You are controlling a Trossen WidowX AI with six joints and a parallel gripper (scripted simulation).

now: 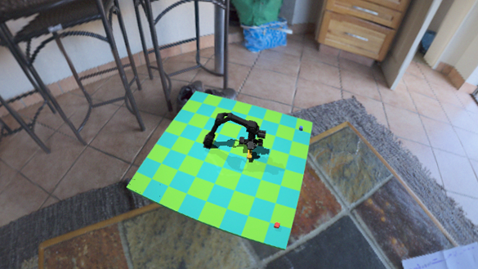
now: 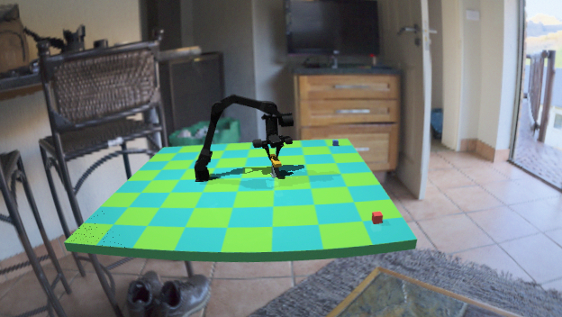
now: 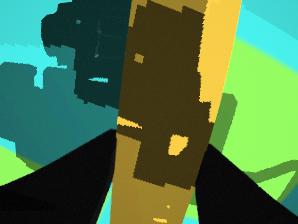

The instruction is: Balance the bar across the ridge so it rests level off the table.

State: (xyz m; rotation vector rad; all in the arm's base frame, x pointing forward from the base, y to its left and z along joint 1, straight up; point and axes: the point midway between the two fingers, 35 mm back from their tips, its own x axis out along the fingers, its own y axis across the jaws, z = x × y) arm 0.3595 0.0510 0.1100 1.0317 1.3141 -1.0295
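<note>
Now: gripper tip 30 mm to the left of the bar and 10 mm short of it. Round my gripper tip: blue cube: 450 mm to the left, 380 mm ahead, 60 mm below; then red cube: 550 mm to the right, 380 mm ahead, 60 mm below.
</note>
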